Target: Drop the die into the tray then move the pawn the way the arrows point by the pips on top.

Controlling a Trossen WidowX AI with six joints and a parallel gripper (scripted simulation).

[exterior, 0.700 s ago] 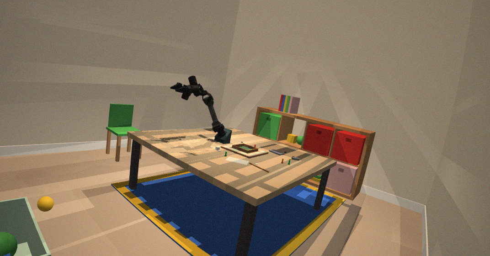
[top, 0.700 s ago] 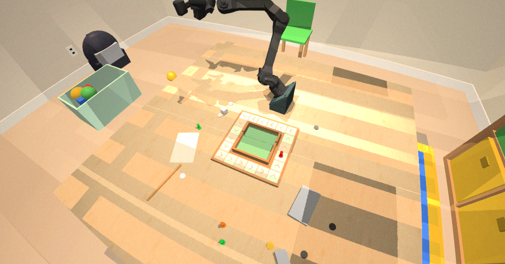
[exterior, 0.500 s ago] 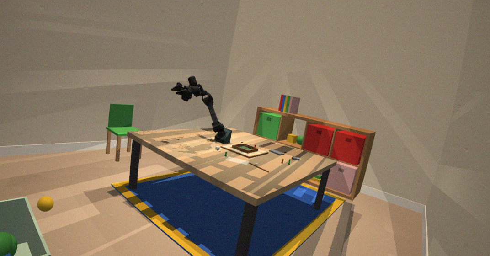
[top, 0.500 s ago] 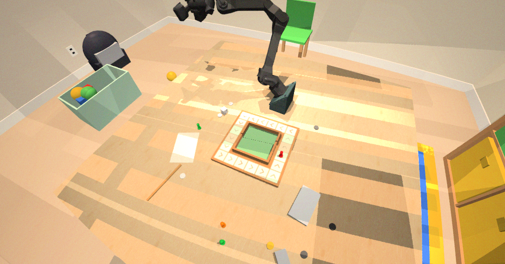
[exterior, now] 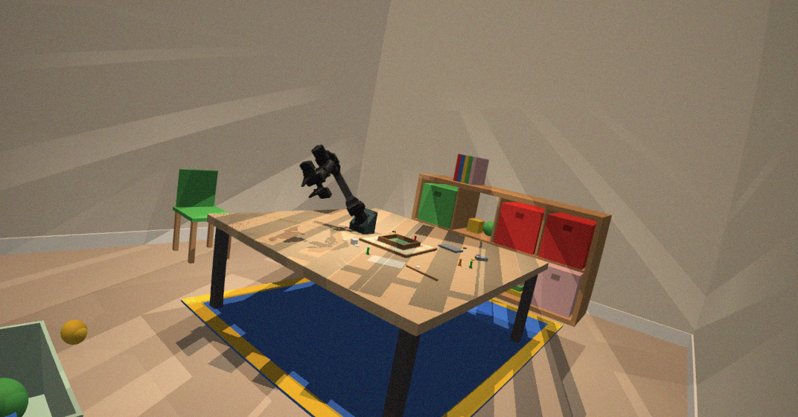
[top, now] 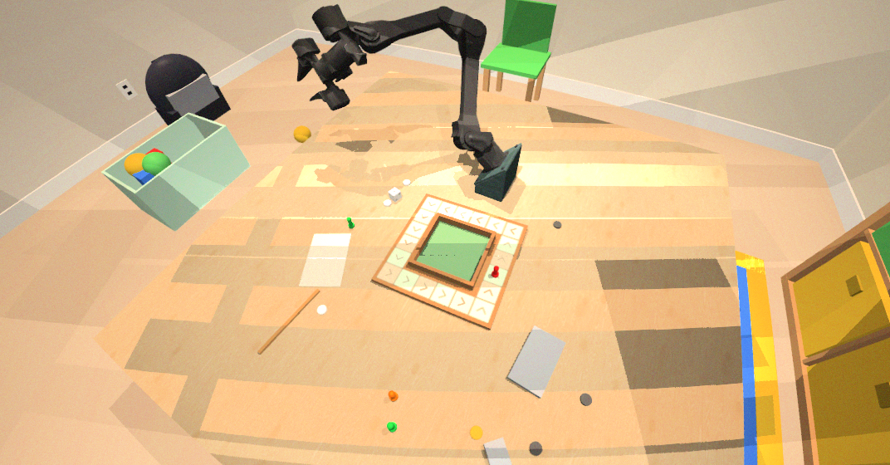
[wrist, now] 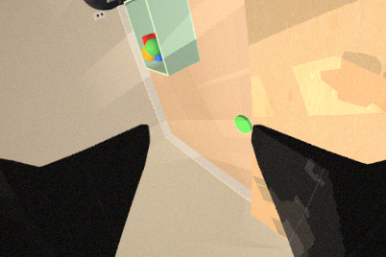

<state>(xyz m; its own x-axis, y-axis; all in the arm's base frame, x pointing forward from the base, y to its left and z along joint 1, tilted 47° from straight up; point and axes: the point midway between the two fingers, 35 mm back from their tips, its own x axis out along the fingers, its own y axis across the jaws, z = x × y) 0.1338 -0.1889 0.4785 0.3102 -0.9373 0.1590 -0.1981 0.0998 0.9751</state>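
Right now my gripper tip is 290 mm to the right of the white die, 220 mm above it and 40 mm short of it. From my gripper tip the other things lie so: green dice tray (520 mm to the left, 230 mm below, 120 mm ahead); then white card (280 mm ahead, 260 mm to the left, 240 mm below); then wooden stick (440 mm ahead, 300 mm to the left, 230 mm below).
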